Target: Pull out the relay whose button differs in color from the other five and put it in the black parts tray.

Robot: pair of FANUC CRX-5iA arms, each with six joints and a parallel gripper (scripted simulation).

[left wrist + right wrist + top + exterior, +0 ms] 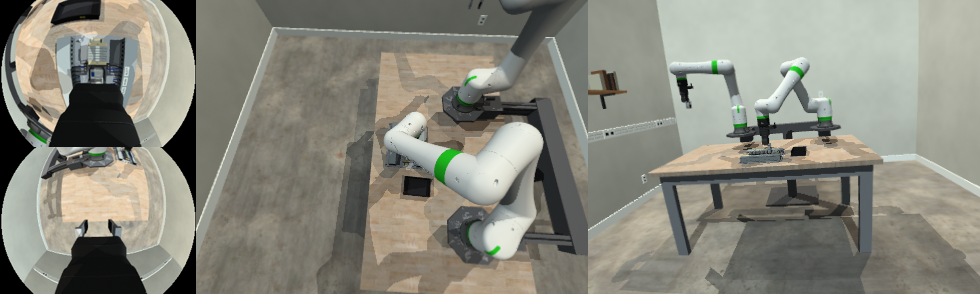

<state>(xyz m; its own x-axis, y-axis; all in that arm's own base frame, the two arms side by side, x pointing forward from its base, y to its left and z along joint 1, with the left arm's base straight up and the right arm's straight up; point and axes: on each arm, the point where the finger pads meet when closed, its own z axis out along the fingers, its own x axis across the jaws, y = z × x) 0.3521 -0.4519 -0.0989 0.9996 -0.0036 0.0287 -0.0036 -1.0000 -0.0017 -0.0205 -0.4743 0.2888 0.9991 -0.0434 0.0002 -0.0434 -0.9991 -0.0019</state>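
My left hand is 6 cm to the left of the relay panel and 4 cm above it. From my left hand the other things lie so: black parts tray: 7 cm behind, 22 cm to the left, 4 cm below.
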